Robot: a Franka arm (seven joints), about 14 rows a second.
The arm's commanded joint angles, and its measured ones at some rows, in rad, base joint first. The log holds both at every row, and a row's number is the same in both.
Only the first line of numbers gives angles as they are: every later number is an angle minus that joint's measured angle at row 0.
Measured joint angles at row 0:
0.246, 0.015, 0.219, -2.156, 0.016, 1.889, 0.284
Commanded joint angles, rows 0 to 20:
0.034, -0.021, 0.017, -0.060, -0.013, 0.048, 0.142
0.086, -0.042, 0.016, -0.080, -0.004, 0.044, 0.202
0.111, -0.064, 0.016, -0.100, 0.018, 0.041, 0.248
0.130, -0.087, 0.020, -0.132, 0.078, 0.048, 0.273
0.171, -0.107, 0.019, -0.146, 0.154, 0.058, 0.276
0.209, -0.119, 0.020, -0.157, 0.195, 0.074, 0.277
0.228, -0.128, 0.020, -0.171, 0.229, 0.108, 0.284
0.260, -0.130, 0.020, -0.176, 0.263, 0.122, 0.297
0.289, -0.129, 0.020, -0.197, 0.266, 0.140, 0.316
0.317, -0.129, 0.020, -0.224, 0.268, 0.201, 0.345
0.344, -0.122, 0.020, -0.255, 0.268, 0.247, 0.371
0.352, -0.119, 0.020, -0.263, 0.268, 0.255, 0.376
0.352, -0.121, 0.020, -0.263, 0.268, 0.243, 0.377
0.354, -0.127, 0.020, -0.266, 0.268, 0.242, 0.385
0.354, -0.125, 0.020, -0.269, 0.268, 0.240, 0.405
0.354, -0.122, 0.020, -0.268, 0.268, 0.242, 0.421
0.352, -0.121, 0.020, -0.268, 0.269, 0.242, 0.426
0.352, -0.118, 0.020, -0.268, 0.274, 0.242, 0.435
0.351, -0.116, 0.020, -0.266, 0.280, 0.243, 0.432
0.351, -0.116, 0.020, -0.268, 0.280, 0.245, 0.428
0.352, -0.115, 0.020, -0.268, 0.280, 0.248, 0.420
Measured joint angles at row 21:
0.357, -0.099, 0.019, -0.252, 0.254, 0.230, 0.417
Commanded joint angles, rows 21 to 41:
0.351, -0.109, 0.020, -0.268, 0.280, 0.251, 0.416
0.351, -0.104, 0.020, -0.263, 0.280, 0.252, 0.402
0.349, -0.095, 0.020, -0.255, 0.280, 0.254, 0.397
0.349, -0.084, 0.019, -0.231, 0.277, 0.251, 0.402
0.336, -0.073, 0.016, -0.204, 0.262, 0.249, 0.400
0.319, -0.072, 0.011, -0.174, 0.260, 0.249, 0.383
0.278, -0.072, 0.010, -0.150, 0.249, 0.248, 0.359
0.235, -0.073, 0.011, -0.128, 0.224, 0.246, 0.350
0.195, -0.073, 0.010, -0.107, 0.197, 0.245, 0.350
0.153, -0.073, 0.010, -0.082, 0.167, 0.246, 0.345
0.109, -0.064, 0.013, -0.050, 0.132, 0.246, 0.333
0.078, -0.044, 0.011, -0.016, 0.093, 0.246, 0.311
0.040, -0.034, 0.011, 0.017, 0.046, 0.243, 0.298
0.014, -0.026, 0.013, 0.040, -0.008, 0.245, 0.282
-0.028, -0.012, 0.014, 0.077, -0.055, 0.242, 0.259
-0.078, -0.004, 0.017, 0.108, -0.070, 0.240, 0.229
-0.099, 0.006, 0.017, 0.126, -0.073, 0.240, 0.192
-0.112, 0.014, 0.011, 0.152, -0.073, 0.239, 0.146
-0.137, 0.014, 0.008, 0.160, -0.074, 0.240, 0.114
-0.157, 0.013, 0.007, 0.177, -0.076, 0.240, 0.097
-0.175, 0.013, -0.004, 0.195, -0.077, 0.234, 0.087
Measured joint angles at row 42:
-0.140, -0.003, -0.005, 0.145, -0.052, 0.250, 0.120
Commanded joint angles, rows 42 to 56:
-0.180, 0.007, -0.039, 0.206, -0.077, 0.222, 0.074
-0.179, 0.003, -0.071, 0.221, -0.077, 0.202, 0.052
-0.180, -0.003, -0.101, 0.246, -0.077, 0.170, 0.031
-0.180, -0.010, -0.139, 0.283, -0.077, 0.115, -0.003
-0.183, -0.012, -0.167, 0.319, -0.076, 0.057, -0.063
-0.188, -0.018, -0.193, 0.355, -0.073, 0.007, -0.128
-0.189, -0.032, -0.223, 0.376, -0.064, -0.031, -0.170
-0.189, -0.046, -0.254, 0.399, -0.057, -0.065, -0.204
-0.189, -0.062, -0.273, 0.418, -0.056, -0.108, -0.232
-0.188, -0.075, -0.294, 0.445, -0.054, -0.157, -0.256
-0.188, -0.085, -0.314, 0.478, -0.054, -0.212, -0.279
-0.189, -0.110, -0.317, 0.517, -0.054, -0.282, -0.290
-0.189, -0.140, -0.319, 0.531, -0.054, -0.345, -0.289
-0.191, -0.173, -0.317, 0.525, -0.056, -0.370, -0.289
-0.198, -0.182, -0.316, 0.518, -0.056, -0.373, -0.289
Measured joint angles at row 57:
-0.186, -0.144, -0.321, 0.524, -0.060, -0.341, -0.264
